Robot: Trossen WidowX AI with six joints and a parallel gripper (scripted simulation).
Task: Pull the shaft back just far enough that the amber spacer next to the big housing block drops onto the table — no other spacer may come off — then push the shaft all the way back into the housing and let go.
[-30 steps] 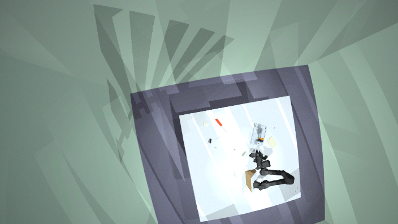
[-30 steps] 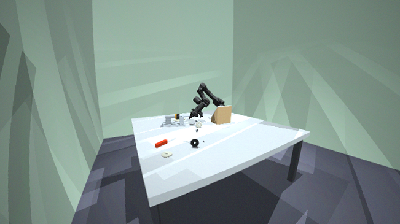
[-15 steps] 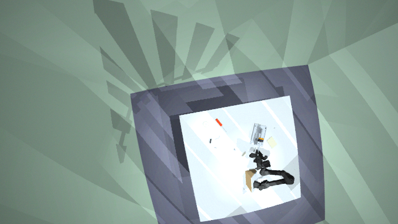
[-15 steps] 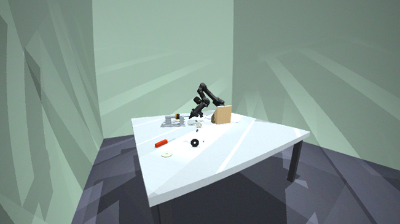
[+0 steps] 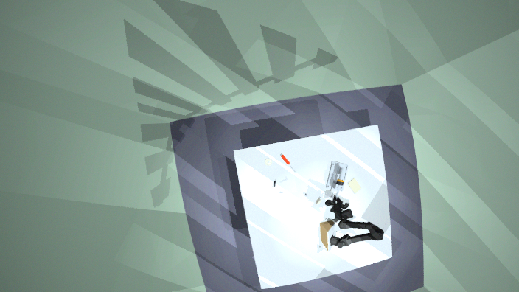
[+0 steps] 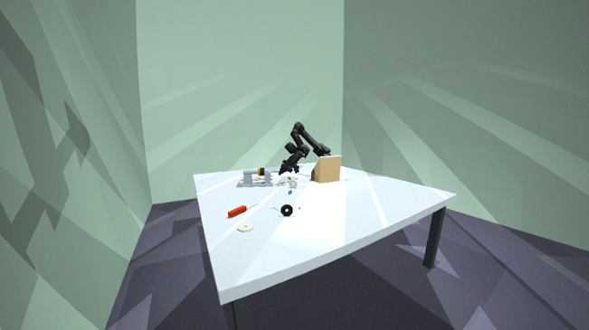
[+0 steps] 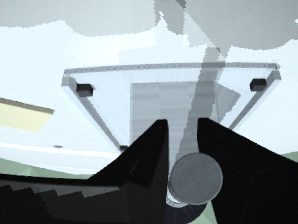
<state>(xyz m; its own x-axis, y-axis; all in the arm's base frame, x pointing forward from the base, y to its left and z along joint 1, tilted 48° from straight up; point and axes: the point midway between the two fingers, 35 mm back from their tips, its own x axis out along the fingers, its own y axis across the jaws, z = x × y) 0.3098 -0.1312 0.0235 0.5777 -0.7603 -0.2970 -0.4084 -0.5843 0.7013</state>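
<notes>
The thin shaft lies 5 cm ahead of my gripper tip, 2 cm to the right of it and 2 cm above it. Also, from my gripper tip: red-handled screwdriver (33 cm ahead, 33 cm to the left, 5 cm below); then pale yellow square (2 cm ahead, 21 cm to the right, 5 cm below); then white washer (38 cm ahead, 49 cm to the left, 5 cm below).
</notes>
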